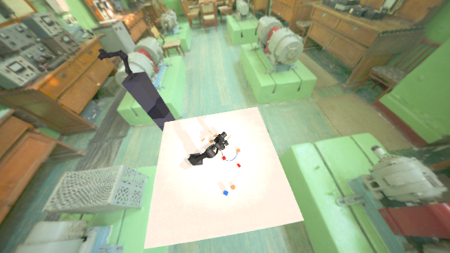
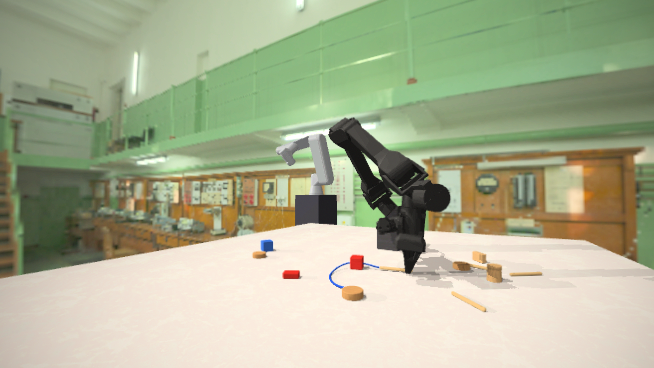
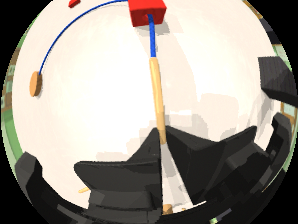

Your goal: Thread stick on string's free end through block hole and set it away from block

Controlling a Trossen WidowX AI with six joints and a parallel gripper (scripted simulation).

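My gripper tip is 10 mm short of the thin wooden stick, 40 mm to the left of it and 10 mm below it. Also, from my gripper tip: red cube: 40 mm ahead, 120 mm to the right, 10 mm above; then flat red piece: 190 mm ahead, 200 mm to the right, 10 mm above; then round wooden button: 200 mm ahead, 30 mm to the right, 10 mm above.
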